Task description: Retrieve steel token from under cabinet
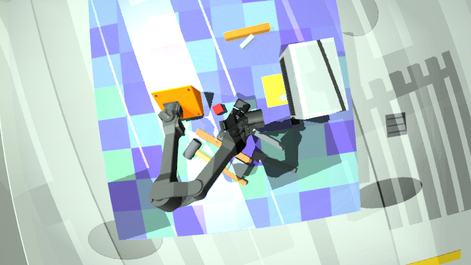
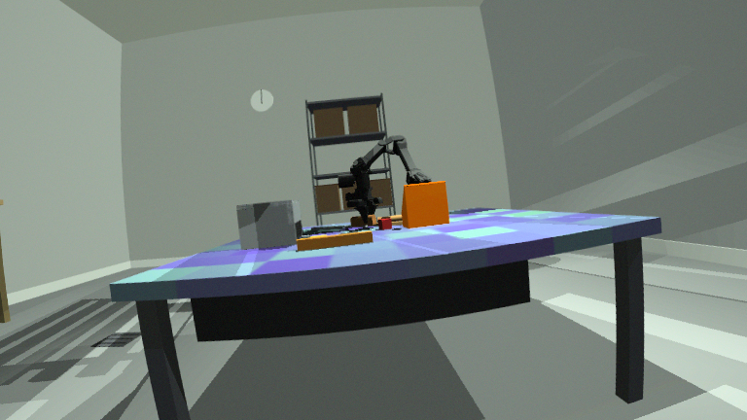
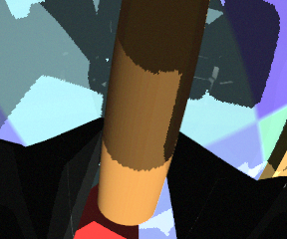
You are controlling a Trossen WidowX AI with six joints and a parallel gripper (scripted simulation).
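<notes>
The flat wooden stick lies 12 cm to the right of my gripper tip, 7 cm behind it and 2 cm below it. From my gripper tip the other things lie so: grey flat tool: 22 cm to the right, 14 cm ahead, 2 cm below; then small pale flat piece: 25 cm ahead, 7 cm to the left, 2 cm below; then red cube: 7 cm to the left, 6 cm behind, 1 cm below.
</notes>
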